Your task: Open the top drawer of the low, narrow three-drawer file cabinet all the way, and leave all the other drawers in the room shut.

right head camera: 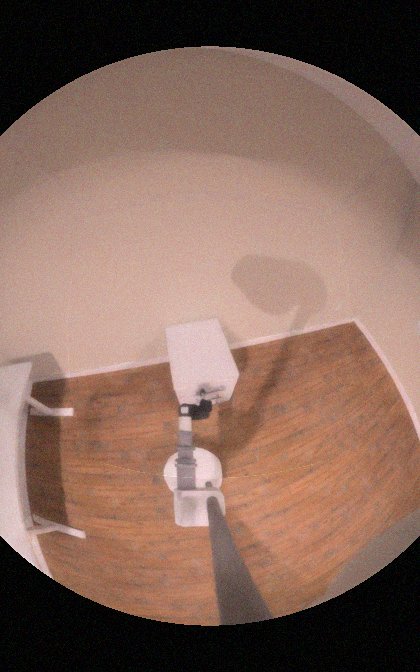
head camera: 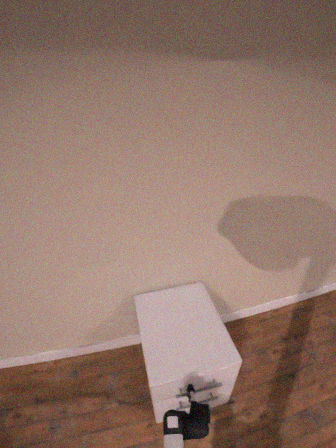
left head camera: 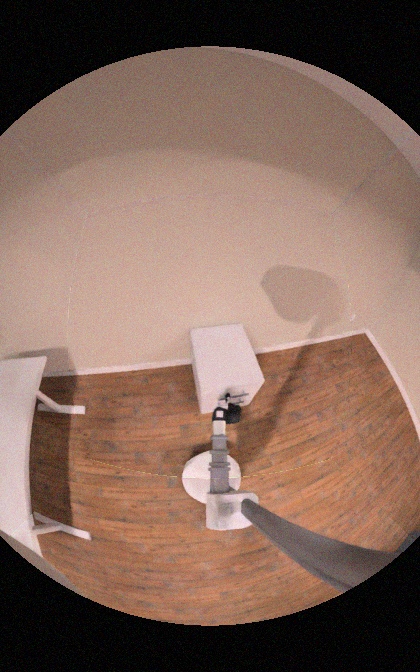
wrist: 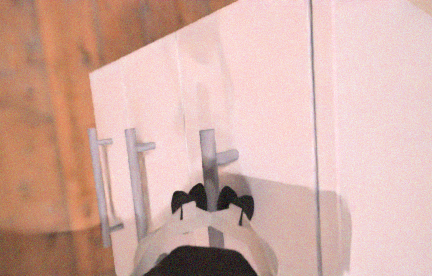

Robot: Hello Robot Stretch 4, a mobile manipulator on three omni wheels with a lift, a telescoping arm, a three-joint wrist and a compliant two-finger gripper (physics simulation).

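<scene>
The low white file cabinet stands against the wall. In the wrist view its front is turned sideways, with the top drawer at the right of the three. The top drawer's grey bar handle runs between my black fingertips. My gripper is shut on this handle, a fingertip against each side. The middle handle and bottom handle are to its left, outside the fingers. All three drawers look shut. The gripper hides part of the top handle.
A white table with splayed legs stands at the left. The beige wall is behind the cabinet. Wood floor lies on both sides of my extended arm.
</scene>
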